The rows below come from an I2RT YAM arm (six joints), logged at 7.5 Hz.
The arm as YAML. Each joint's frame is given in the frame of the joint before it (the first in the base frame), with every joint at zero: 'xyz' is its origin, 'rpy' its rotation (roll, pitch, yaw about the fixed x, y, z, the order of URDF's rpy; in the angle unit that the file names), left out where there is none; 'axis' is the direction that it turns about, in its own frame. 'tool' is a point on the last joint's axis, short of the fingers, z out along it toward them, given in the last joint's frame.
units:
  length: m
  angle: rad
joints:
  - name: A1
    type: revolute
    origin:
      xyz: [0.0, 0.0, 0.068]
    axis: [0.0, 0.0, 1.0]
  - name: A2
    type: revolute
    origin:
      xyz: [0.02, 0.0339, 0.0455]
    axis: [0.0, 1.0, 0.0]
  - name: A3
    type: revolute
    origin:
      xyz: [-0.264, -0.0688, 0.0]
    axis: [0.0, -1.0, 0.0]
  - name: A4
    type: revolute
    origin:
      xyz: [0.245, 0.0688, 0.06]
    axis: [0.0, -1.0, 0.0]
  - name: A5
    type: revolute
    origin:
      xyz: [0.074, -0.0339, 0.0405]
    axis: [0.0, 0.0, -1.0]
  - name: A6
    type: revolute
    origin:
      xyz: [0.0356, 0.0, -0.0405]
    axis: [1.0, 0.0, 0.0]
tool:
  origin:
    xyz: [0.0, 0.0, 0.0]
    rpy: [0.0, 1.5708, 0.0]
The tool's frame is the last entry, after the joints.
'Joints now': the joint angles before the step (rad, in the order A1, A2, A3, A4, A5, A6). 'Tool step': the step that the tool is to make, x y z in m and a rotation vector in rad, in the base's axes. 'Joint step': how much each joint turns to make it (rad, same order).
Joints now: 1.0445 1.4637 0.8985 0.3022 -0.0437 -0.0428
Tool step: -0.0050 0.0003 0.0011 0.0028 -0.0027 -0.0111
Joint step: 0.0162 -0.0102 -0.0060 -0.0002 0.0266 0.0061
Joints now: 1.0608 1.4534 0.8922 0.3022 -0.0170 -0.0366
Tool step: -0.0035 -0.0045 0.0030 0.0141 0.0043 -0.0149
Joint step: 0.0043 -0.0261 -0.0144 -0.0013 0.0160 0.0151
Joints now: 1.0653 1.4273 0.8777 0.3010 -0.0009 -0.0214
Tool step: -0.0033 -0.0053 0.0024 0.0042 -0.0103 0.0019
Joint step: 0.0011 -0.0280 -0.0170 -0.0023 0.0009 -0.0070
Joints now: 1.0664 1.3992 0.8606 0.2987 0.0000 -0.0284
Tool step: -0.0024 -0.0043 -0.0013 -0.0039 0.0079 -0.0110
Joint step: 0.0013 -0.0186 -0.0172 -0.0088 0.0107 0.0078
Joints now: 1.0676 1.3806 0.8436 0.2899 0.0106 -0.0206
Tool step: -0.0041 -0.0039 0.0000 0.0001 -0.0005 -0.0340
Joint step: 0.0104 -0.0220 -0.0173 -0.0048 0.0431 0.0105
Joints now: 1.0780 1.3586 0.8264 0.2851 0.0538 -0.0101
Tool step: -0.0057 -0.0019 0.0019 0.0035 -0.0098 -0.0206
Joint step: 0.0179 -0.0200 -0.0107 -0.0018 0.0391 0.0024
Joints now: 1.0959 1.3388 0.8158 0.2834 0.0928 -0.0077
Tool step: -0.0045 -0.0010 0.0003 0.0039 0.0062 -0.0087
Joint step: 0.0140 -0.0125 -0.0079 -0.0053 0.0203 0.0125
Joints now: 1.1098 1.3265 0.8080 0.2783 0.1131 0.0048
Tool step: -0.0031 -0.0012 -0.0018 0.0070 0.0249 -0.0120
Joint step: 0.0091 -0.0082 -0.0098 -0.0066 0.0143 0.0300
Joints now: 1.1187 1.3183 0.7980 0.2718 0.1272 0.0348
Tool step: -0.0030 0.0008 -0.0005 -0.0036 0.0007 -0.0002
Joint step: 0.0114 -0.0019 -0.0018 -0.0039 0.0115 0.0020
